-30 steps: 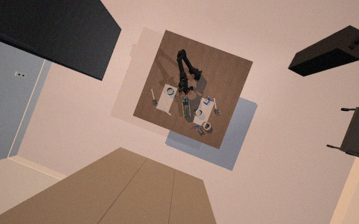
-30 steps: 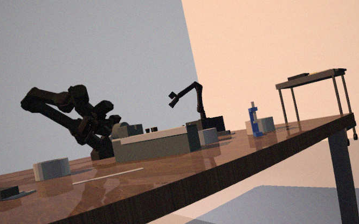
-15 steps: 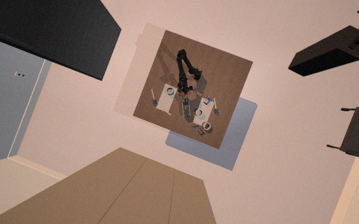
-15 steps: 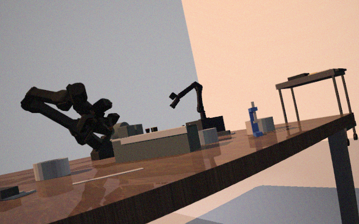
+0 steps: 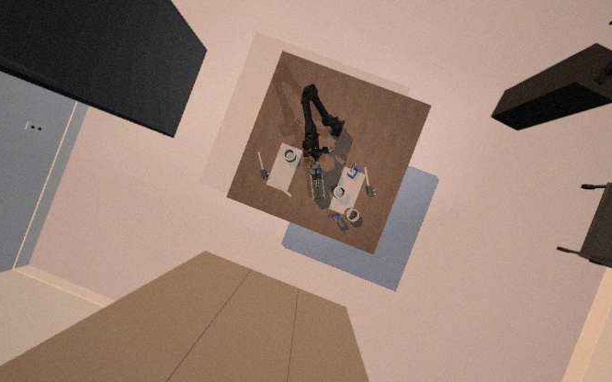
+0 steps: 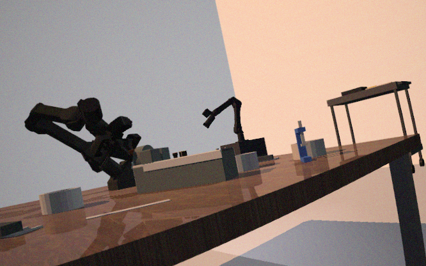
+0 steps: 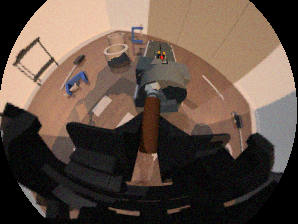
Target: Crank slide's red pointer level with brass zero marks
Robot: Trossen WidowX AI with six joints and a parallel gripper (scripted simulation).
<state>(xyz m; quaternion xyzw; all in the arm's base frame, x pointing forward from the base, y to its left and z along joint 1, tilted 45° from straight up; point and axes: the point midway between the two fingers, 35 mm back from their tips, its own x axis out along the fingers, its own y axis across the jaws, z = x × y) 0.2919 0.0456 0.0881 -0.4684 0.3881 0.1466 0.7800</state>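
Now: the crank handle 10 mm behind my gripper tip, 10 mm to the right of it and 30 mm above it. The rest, counted from my gripper tip: red pointer (130 mm ahead, 70 mm to the left, 10 mm below); then thin white rod (320 mm ahead, 130 mm to the right, 90 mm below).
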